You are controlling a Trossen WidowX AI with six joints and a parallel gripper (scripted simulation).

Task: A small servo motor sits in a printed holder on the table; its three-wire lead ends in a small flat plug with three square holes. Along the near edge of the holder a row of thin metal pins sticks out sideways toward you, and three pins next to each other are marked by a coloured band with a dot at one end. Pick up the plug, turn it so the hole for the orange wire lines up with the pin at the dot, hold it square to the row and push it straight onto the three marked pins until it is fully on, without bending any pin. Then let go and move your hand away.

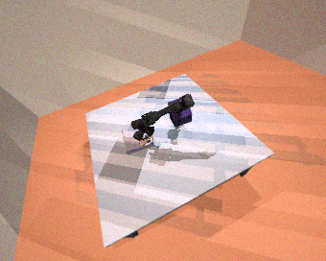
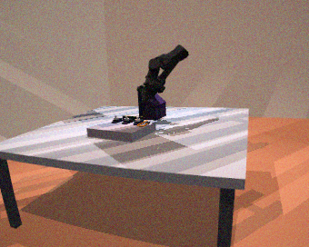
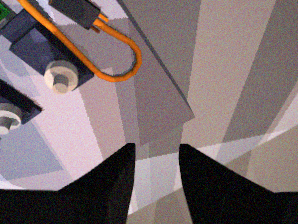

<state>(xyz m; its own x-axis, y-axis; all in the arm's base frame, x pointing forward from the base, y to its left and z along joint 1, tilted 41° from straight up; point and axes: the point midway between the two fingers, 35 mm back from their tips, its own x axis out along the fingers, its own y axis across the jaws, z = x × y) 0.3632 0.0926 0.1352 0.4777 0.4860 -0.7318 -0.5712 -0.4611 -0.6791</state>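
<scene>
Right now my gripper tip is 9 cm past the red band, 16 cm to the left of it and 10 cm above it. Round my gripper tip: dark servo 4 cm behind, 13 cm to the right, 12 cm below; white dot 9 cm behind, 16 cm to the right, 10 cm below; printed holder 7 cm ahead, 14 cm to the right, 15 cm below.
</scene>
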